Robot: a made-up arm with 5 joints. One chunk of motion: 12 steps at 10 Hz.
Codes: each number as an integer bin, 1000 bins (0 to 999) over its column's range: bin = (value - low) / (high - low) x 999, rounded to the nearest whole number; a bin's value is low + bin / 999 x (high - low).
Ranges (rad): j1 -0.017..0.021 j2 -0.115..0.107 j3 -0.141..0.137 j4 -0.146..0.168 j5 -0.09..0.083
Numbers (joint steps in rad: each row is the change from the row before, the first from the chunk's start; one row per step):
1: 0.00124 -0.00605 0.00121 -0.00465 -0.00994
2: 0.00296 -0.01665 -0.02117 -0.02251 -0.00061
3: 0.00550 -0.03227 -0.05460 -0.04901 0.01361
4: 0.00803 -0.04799 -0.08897 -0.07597 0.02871
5: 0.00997 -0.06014 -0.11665 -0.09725 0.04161
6: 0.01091 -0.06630 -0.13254 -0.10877 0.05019
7: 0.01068 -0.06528 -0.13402 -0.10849 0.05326
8: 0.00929 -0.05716 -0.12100 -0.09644 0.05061
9: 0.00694 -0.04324 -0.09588 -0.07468 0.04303
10: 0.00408 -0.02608 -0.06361 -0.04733 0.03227
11: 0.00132 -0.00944 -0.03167 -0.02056 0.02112
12: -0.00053 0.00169 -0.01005 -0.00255 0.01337
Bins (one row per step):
1: 480 490 511 450 462
2: 525 443 431 393 516
3: 592 372 310 309 598
4: 658 302 187 223 685
5: 709 247 88 155 760
6: 734 219 30 118 810
7: 728 224 25 119 827
8: 691 260 72 158 812
9: 629 323 162 227 768
10: 554 400 278 314 706
11: 482 475 393 399 642
12: 433 525 471 456 597

